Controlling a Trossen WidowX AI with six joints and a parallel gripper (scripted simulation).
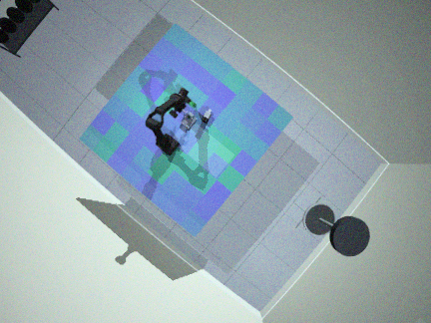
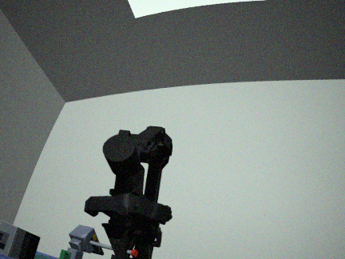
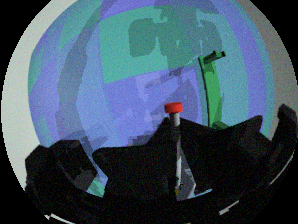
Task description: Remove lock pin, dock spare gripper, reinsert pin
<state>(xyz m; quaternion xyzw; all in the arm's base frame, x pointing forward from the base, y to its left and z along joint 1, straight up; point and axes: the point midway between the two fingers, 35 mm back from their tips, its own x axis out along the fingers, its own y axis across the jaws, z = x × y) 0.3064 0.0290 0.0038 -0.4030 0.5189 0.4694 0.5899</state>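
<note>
My gripper tip is 100 mm short of the green upright piece and 30 mm above it. The rest, counted from my gripper tip: spare gripper: 60 mm ahead, 210 mm to the right, 30 mm below; mount: 30 mm behind, 90 mm to the right.
</note>
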